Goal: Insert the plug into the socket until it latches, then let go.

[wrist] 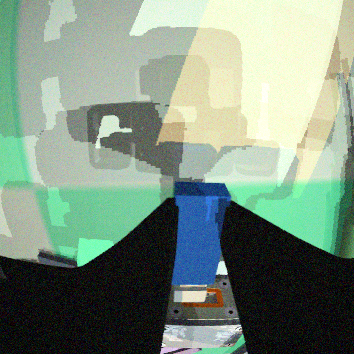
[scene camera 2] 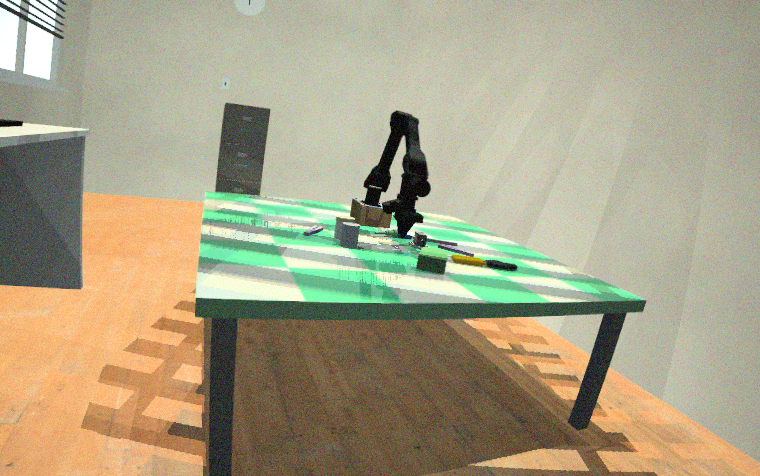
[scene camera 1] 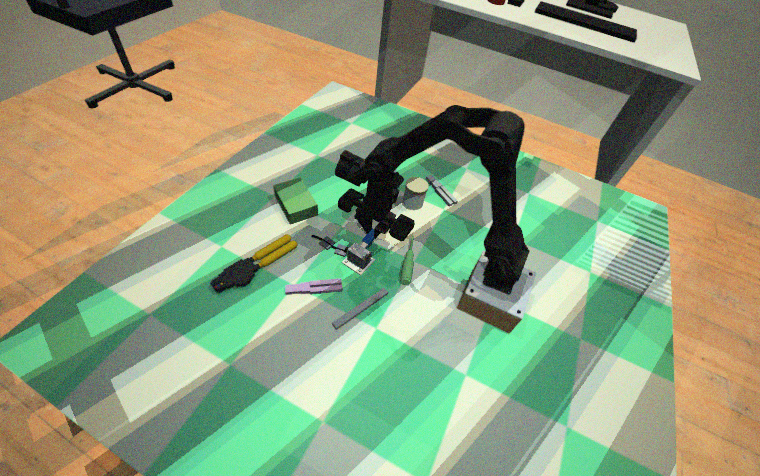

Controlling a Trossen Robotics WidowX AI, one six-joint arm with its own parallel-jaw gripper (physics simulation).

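Observation:
The blue plug is held between the fingers of my gripper, which is shut on it. In the wrist view its pale metal tip points down the frame and overlaps the left part of the orange-rimmed opening, so it looks offset to the left. The tip's end shows outside the opening. The socket is a small grey block on a light base plate on the table. The exact gap between tip and opening cannot be told.
A green bottle-like tool stands or lies right of the socket. A dark cable lies left. Around are pliers with yellow handles, a pink clip, a grey bar, a green block and a can.

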